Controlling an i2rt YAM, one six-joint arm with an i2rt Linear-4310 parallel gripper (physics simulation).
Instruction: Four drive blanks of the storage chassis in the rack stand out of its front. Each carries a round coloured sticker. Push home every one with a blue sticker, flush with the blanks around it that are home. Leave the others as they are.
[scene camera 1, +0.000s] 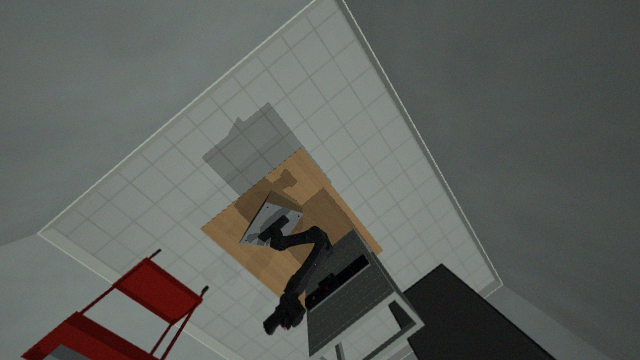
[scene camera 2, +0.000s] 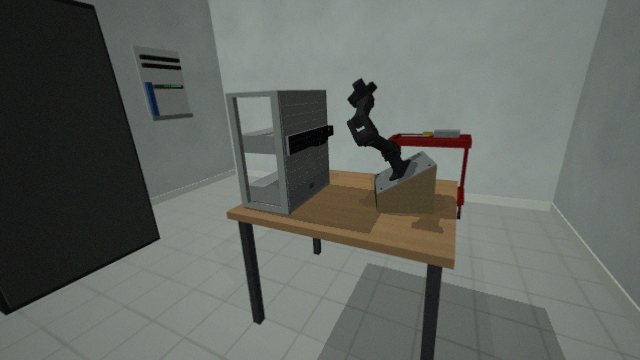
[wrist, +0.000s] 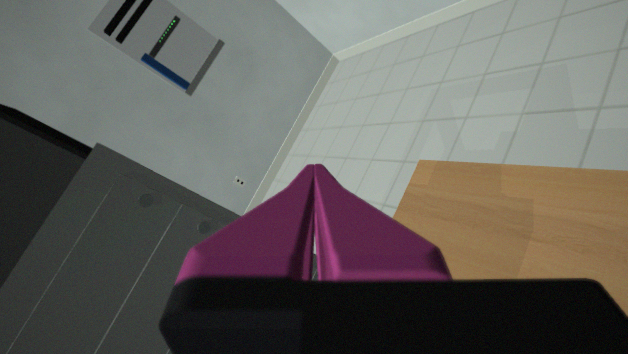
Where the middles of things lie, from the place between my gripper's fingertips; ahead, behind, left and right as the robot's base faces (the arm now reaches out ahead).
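Labels:
That grey rack (scene camera 2: 299, 137) is 220 mm below my hand, and it's 320 mm to the left of my hand and 220 mm ahead of it.

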